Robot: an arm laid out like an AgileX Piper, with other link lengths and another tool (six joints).
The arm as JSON. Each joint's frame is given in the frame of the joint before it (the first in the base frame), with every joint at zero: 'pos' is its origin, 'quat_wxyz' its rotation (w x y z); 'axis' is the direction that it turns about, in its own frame. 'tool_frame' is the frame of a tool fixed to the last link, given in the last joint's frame.
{
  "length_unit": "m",
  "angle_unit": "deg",
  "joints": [
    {
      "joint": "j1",
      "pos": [
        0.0,
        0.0,
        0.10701
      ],
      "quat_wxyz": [
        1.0,
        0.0,
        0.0,
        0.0
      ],
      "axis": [
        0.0,
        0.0,
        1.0
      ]
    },
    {
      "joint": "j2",
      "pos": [
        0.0,
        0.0,
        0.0
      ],
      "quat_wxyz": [
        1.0,
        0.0,
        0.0,
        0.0
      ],
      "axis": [
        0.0,
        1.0,
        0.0
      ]
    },
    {
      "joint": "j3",
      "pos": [
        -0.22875,
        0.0,
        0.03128
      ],
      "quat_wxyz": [
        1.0,
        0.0,
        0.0,
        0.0
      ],
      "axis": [
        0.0,
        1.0,
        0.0
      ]
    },
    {
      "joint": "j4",
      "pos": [
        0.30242,
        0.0,
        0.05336
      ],
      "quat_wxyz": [
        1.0,
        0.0,
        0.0,
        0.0
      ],
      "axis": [
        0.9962,
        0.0,
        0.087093
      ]
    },
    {
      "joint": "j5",
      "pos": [
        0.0,
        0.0,
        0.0
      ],
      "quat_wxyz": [
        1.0,
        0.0,
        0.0,
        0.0
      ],
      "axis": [
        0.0,
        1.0,
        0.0
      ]
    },
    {
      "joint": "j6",
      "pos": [
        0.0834,
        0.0,
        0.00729
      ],
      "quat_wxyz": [
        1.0,
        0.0,
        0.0,
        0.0
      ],
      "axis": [
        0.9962,
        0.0,
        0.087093
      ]
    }
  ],
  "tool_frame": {
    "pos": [
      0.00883,
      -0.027,
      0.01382
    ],
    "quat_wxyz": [
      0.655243,
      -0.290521,
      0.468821,
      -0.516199
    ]
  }
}
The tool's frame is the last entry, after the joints.
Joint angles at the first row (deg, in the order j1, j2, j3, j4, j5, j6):
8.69 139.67 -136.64 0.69 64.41 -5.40
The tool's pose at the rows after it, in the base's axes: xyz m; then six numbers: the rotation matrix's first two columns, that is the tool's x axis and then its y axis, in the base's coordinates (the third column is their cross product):
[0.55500 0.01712 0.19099 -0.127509 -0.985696 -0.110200 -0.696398 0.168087 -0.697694]
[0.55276 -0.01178 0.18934 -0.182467 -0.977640 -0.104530 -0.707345 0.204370 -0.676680]
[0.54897 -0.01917 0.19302 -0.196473 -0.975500 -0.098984 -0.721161 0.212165 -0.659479]
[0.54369 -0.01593 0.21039 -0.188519 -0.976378 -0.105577 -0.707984 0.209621 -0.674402]
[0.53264 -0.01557 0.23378 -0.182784 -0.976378 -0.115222 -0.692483 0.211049 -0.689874]
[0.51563 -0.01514 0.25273 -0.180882 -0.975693 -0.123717 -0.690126 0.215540 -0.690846]
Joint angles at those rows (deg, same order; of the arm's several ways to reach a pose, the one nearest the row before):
4.32 139.67 -136.64 0.64 65.77 -5.40
1.35 139.67 -136.64 0.64 67.50 -5.33
0.58 139.07 -136.59 0.64 69.44 -5.41
0.91 136.43 -135.36 0.77 69.62 -5.41
0.90 131.70 -132.01 1.13 69.63 -5.58
0.90 125.51 -125.99 1.60 69.57 -5.63

